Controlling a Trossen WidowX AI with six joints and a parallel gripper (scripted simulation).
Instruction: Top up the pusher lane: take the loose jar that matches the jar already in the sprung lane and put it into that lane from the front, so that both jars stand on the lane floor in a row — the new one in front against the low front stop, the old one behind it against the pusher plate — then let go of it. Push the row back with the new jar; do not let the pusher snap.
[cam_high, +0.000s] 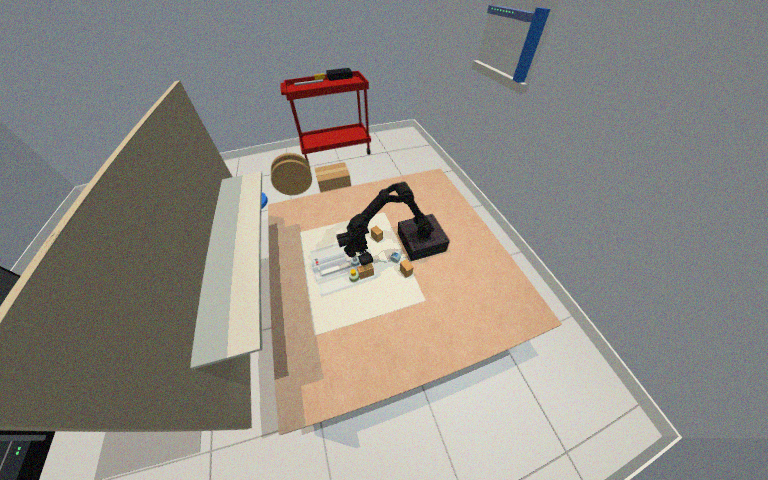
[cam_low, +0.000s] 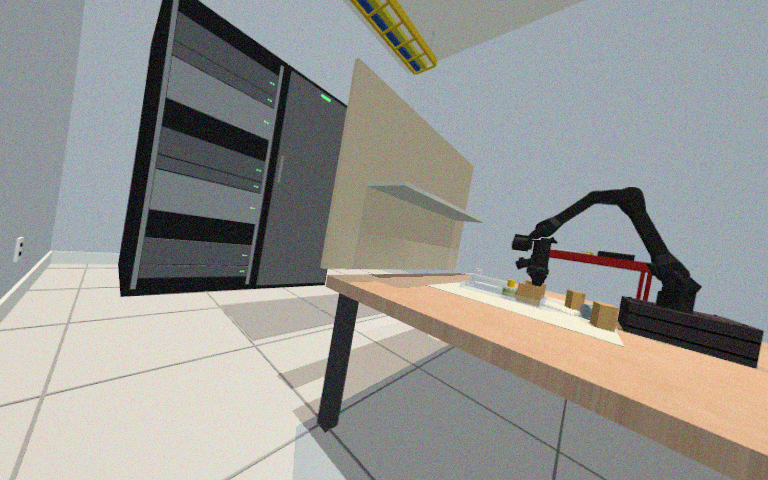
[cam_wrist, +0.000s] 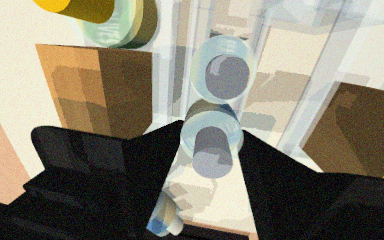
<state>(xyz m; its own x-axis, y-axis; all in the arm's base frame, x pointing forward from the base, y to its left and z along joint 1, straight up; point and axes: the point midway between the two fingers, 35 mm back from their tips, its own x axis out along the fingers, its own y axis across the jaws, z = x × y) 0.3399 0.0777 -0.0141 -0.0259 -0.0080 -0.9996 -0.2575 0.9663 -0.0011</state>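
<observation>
My gripper tip is now 15 cm short of the lane, 2 cm above it and 1 cm to the right of it. The rest, counted from my gripper tip: bluish jar (18 cm behind, 2 cm below, 1 cm to the right).
</observation>
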